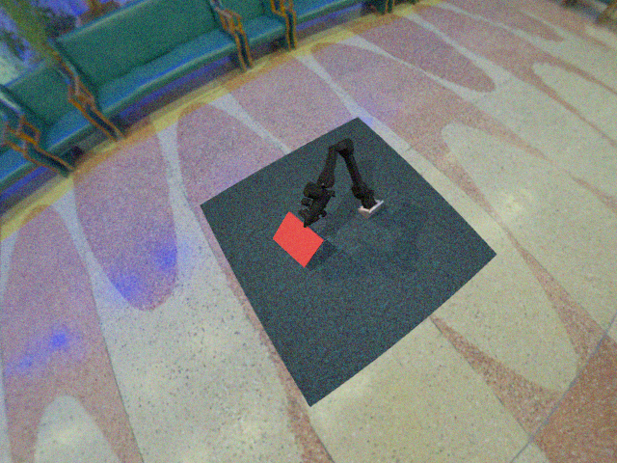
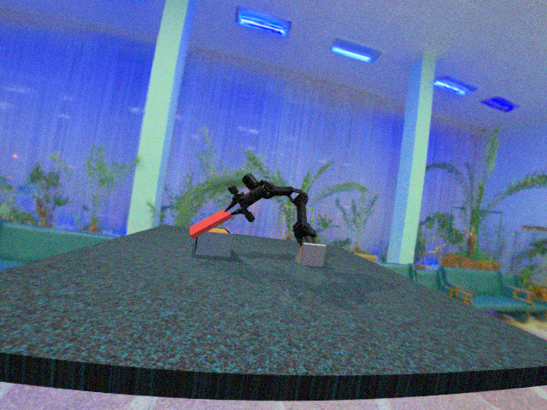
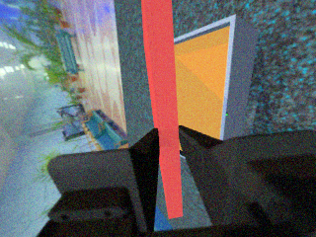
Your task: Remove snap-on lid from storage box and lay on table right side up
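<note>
My gripper tip is 7 cm short of the red lid, 4 cm above it and 1 cm to the right of it. From my gripper tip the other things lie so: grey storage box (12 cm below, 4 cm ahead, 1 cm to the left).
</note>
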